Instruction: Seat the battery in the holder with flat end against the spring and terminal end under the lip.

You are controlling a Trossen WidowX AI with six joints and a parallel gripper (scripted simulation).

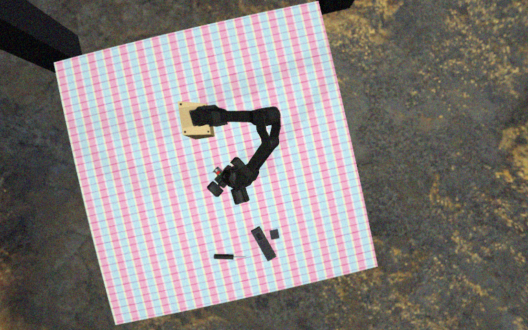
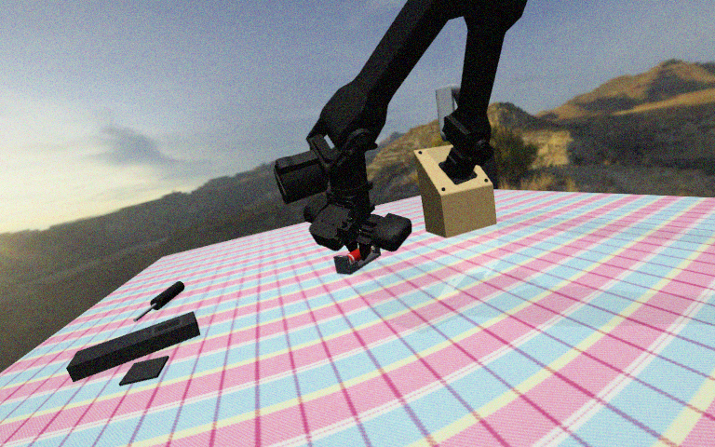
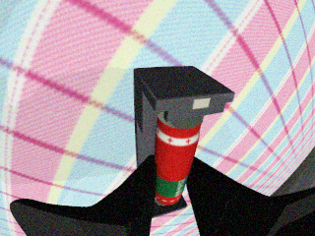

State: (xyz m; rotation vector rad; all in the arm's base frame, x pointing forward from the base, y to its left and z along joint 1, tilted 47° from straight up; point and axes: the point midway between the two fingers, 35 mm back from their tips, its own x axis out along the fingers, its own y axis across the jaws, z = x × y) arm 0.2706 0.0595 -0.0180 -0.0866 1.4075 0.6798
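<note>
Now: gripper tip 10 mm to the right of the battery and 10 mm below it. Round my gripper tip: long black bar 360 mm ahead, 110 mm to the left; screwdriver 380 mm ahead, 50 mm to the right; black plate 330 mm ahead, 170 mm to the left, 10 mm below.
</note>
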